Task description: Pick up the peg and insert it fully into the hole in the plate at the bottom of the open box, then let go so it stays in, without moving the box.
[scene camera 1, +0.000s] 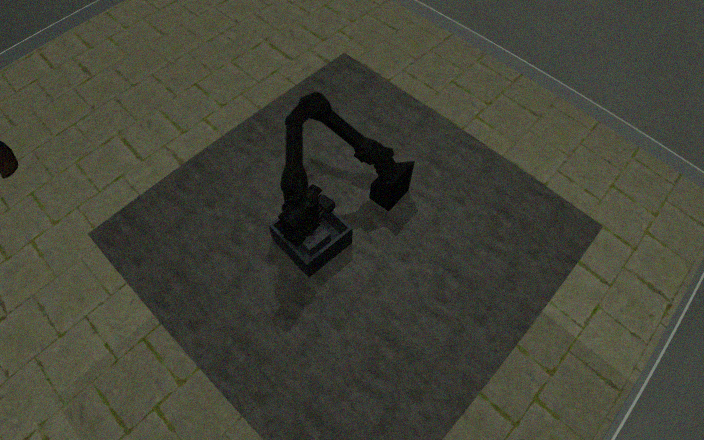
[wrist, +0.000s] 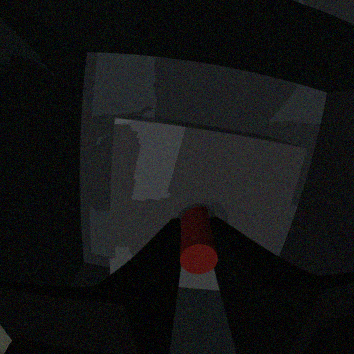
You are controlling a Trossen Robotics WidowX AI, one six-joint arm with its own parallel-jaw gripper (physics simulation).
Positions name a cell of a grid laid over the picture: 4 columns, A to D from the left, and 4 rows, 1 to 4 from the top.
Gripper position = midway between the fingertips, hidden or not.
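Observation:
Scene camera 1 gives me my gripper (scene camera 1: B3), and I find the gripper again through the wrist view (wrist: C3). A dark box (scene camera 1: B3) is visible to me as well, and that box appears in the wrist view too (wrist: D1).

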